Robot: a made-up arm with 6 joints. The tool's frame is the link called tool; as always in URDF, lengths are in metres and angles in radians.
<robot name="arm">
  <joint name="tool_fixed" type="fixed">
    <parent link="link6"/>
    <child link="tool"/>
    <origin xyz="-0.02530 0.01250 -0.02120" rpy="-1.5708 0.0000 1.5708"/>
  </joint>
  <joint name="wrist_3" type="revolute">
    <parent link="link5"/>
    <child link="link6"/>
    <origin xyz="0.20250 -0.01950 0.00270" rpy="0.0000 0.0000 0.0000"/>
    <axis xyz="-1 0 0"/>
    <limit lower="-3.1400" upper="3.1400"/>
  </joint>
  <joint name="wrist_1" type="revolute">
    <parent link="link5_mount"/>
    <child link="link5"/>
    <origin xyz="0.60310 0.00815 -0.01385" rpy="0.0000 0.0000 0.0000"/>
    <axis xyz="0 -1 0"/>
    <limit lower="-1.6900" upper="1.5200"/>
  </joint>
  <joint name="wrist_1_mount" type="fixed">
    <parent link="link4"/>
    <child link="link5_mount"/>
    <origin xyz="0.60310 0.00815 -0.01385" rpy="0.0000 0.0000 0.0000"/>
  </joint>
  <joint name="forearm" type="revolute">
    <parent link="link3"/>
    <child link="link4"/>
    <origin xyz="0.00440 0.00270 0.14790" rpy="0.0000 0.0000 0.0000"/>
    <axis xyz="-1 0 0"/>
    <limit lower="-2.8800" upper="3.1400"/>
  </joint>
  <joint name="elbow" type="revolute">
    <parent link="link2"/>
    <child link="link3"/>
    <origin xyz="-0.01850 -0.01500 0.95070" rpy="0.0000 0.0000 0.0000"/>
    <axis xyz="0 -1 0"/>
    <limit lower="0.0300" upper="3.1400"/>
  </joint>
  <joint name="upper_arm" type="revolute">
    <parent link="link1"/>
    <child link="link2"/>
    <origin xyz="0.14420 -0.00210 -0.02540" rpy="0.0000 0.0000 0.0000"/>
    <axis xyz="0 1 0"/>
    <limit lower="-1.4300" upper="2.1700"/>
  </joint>
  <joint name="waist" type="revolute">
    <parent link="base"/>
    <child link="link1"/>
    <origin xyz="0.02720 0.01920 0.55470" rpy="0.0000 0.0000 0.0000"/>
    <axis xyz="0 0 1"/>
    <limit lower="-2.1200" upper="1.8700"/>
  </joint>
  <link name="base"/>
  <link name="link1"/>
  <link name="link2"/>
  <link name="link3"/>
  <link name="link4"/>
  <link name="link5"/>
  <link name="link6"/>
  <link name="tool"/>
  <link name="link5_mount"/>
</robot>
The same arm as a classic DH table. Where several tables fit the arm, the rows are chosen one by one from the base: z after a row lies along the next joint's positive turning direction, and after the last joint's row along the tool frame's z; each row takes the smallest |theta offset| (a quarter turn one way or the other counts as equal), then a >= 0, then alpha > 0; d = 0 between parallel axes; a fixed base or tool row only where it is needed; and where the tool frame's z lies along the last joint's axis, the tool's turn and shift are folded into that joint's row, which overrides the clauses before.
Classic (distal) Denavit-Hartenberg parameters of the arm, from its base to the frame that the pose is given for. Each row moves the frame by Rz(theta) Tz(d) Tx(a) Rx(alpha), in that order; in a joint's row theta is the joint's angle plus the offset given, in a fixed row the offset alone. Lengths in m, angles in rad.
base (fixed): a 0.0333  alpha 0.0000  d 0.0000  theta offset 0.6147
waist: a 0.1442  alpha -1.5708  d 0.5293  theta offset -0.6147
upper_arm: a -0.9509  alpha 3.1416  d 0.0000  theta offset 1.5513
elbow: a -0.1479  alpha 1.5708  d 0.0144  theta offset -0.0195
forearm: a 0.0277  alpha -1.5708  d -1.2106  theta offset 0.0000
wrist_1: a -0.0027  alpha 1.5708  d 0.0032  theta offset 0.0000
wrist_3: a 0.0246  alpha 0.0000  d 0.0000  theta offset -0.5328
tool (fixed): a 0.0000  alpha 0.0000  d -0.1772  theta offset -1.0380
Joint limits (rad, base to tool): -2.1200..1.8700 -1.4300..2.1700 0.0300..3.1400 -2.8800..3.1400 -1.6900..1.5200 -3.1400..3.1400

